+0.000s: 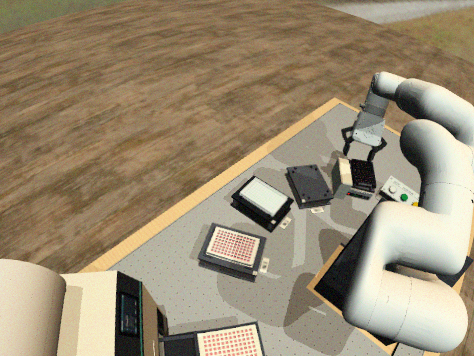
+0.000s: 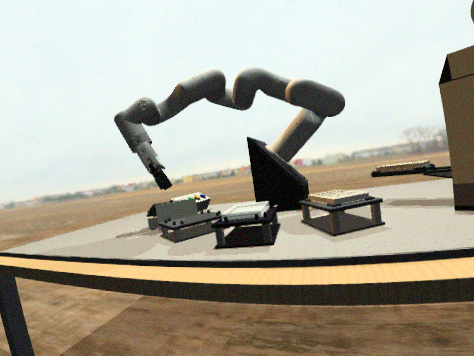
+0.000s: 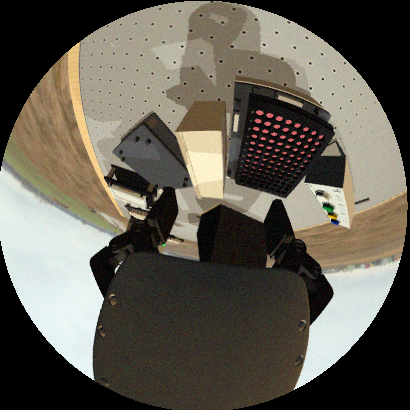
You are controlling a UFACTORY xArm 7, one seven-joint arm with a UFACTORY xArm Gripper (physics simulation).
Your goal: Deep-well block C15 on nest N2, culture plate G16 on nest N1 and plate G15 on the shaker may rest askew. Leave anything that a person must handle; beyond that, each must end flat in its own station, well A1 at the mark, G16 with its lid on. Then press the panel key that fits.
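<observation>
My gripper (image 1: 358, 155) (image 2: 165, 187) (image 3: 222, 204) is open and empty, above the table near the shaker. A black plate with red wells (image 1: 362, 172) (image 3: 282, 150), apparently G15, lies on the shaker (image 1: 359, 195) (image 3: 242, 94) and looks slightly turned against it. A white lidded plate (image 1: 264, 195) (image 2: 245, 211), apparently G16, sits on the middle nest (image 1: 250, 211) (image 2: 270, 220). A cream block with red wells (image 1: 233, 245) (image 2: 340, 197), apparently C15, sits on another nest (image 1: 227, 268) (image 2: 342, 211). Labels and A1 marks are unreadable. The key panel (image 1: 397, 189) (image 3: 332, 204) shows white, green, yellow and blue keys.
A dark empty stand (image 1: 310, 185) (image 2: 190, 223) (image 3: 150, 157) stands between the middle nest and a tall beige block (image 1: 343, 172) (image 3: 202, 155) beside the shaker. A large machine (image 1: 90, 310) (image 2: 460, 130) has another red-welled plate (image 1: 230, 342) in front. The arm's black base (image 2: 275, 180) rises behind the nests.
</observation>
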